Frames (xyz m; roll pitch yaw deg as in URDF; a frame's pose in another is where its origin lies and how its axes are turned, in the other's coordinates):
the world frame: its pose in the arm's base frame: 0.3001 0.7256 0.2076 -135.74 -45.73 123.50
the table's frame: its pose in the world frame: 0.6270 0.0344 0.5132 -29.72 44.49 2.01
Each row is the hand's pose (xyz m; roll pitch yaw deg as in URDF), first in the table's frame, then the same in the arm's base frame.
Working: the table's frame: its pose in the arm's base frame: -0.3743 1.1403 0.3832 -105.17 -58.07 50.06

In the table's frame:
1: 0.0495 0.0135 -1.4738 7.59 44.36 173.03
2: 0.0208 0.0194 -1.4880 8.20 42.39 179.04
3: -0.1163 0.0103 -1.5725 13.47 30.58 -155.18
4: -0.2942 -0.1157 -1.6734 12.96 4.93 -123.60
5: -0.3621 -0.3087 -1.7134 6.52 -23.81 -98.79
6: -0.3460 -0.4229 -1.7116 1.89 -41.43 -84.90
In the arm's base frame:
1: 0.5328 0.0025 0.6224 158.68 33.35 -73.32
2: 0.5358 -0.0177 0.5970 152.08 32.66 -78.97
3: 0.5332 -0.1442 0.4970 129.60 24.09 -104.20
4: 0.4415 -0.3540 0.4243 111.11 1.85 -137.65
5: 0.3021 -0.5019 0.4707 113.39 -16.68 -170.76
6: 0.2236 -0.5465 0.5424 123.39 -20.26 167.31

